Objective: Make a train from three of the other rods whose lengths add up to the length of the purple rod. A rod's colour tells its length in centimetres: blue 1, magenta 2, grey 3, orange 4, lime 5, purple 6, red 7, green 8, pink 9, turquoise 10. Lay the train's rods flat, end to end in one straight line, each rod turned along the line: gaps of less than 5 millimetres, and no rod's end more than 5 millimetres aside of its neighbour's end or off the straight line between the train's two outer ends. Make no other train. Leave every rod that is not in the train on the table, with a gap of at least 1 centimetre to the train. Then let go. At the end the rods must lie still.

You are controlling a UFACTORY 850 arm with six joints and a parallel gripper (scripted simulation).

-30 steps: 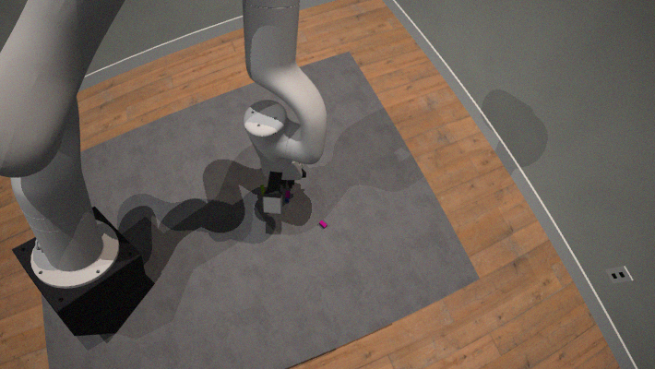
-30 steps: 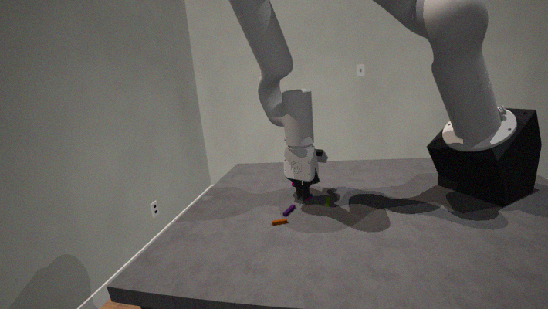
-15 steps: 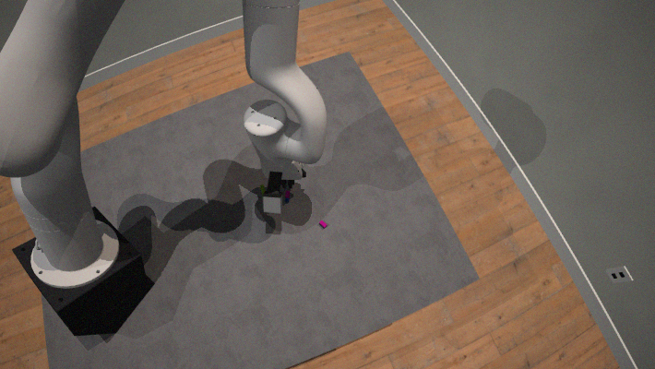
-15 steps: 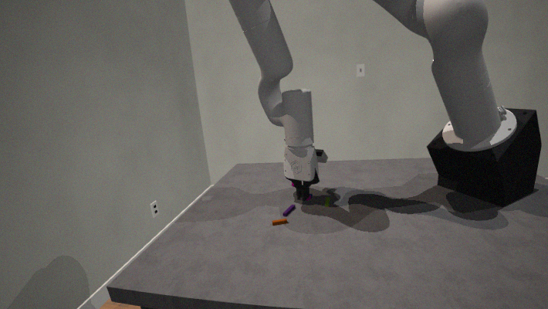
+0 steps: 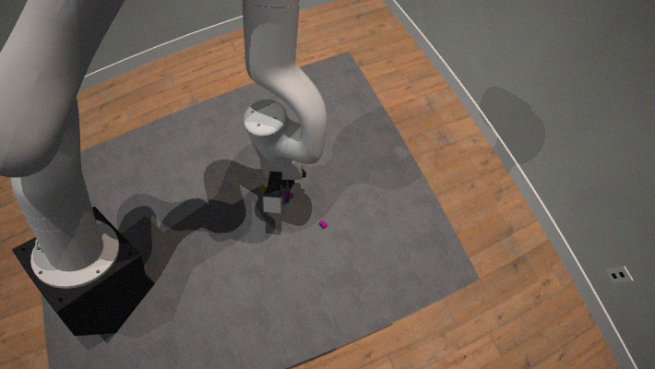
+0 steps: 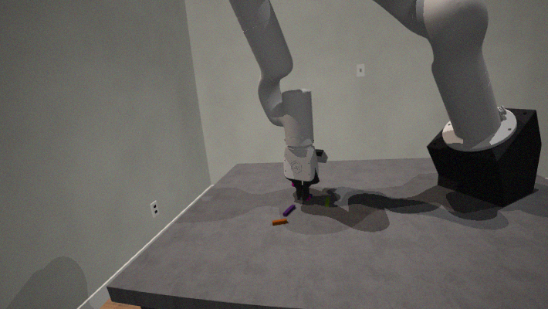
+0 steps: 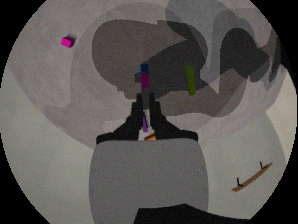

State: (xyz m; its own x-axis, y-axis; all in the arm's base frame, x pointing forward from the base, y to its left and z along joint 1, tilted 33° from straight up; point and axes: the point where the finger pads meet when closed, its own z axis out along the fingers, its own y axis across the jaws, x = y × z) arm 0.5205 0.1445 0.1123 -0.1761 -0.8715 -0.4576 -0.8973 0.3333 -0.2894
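Right now the grey rod is 20 mm below my hand. Round my hand: blue rod: 10 mm behind, 50 mm to the right, 30 mm below; then lime rod: 70 mm behind, 20 mm to the right, 30 mm below; then purple rod: 20 mm ahead, 70 mm to the left, 30 mm below.
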